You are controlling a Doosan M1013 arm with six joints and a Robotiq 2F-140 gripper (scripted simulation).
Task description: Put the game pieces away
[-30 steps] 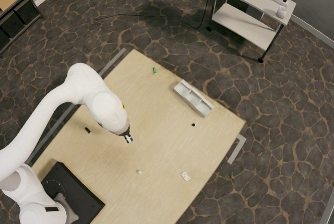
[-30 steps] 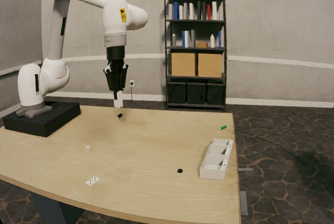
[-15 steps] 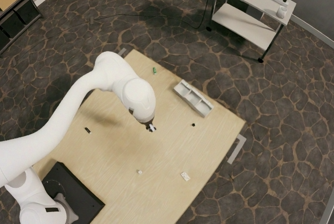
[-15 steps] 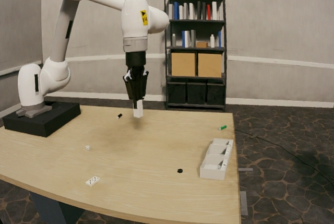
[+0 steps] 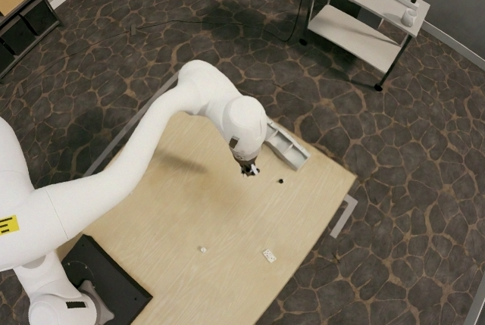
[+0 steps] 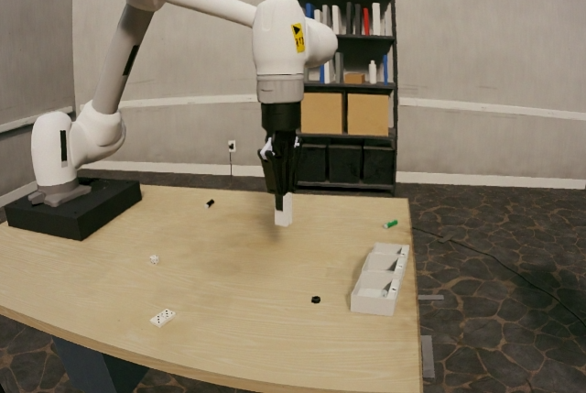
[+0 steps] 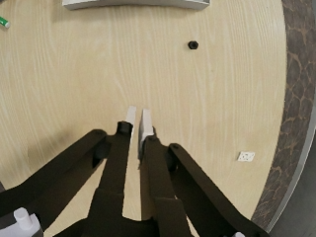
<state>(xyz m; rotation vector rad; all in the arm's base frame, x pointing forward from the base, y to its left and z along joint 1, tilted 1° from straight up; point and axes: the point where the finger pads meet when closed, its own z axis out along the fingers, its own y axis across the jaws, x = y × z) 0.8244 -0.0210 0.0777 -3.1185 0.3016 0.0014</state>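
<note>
The bin lies 220 mm ahead of my hand, 130 mm below it and 10 mm to the left of it. The rest, counted from my hand: small black ring (150 mm below, 100 mm to the right, 100 mm ahead); white die (300 mm behind, 140 mm below, 90 mm to the right); white domino (270 mm to the right, 140 mm below, 140 mm behind).
</note>
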